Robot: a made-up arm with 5 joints. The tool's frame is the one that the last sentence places.
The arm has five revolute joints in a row. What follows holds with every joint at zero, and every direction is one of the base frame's.
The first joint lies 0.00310 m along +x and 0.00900 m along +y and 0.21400 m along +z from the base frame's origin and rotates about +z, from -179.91 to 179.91 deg.
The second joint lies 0.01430 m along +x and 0.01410 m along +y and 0.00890 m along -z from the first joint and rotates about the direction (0, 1, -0.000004), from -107.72 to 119.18 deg.
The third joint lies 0.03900 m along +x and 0.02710 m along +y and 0.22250 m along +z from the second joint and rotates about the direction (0, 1, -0.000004), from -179.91 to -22.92 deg.
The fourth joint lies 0.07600 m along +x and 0.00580 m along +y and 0.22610 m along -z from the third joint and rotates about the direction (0, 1, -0.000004), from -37.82 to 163.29 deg.
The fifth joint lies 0.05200 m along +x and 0.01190 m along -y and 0.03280 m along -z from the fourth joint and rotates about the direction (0, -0.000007, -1), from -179.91 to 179.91 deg.
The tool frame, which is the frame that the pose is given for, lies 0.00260 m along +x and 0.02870 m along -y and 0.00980 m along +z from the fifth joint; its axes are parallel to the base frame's.
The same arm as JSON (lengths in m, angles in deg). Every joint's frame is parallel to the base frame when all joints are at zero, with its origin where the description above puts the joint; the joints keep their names.
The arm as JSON. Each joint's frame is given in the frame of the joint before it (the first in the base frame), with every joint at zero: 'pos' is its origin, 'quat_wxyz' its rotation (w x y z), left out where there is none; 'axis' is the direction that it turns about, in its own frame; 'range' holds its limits. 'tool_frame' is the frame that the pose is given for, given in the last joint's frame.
{"length_unit": "m", "angle_unit": "deg", "joints": [
  {"joint": "joint 1", "pos": [0.0031, 0.009, 0.214], "axis": [0.0, 0.0, 1.0], "range": [-179.91, 179.91]},
  {"joint": "joint 2", "pos": [0.0143, 0.0141, -0.0089], "axis": [0.0, 1.0, 0.0], "range": [-107.72, 119.18]},
  {"joint": "joint 3", "pos": [0.039, 0.0271, 0.2225], "axis": [0.0, 1.0, 0.0], "range": [-179.91, -22.92]},
  {"joint": "joint 4", "pos": [0.076, 0.0058, -0.2261], "axis": [0.0, 1.0, 0.0], "range": [-37.82, 163.29]},
  {"joint": "joint 5", "pos": [0.052, -0.0119, -0.0328], "axis": [0.0, 0.0, -1.0], "range": [-179.91, 179.91]}
], "tool_frame": {"pos": [0.0026, -0.0287, 0.0098]}}

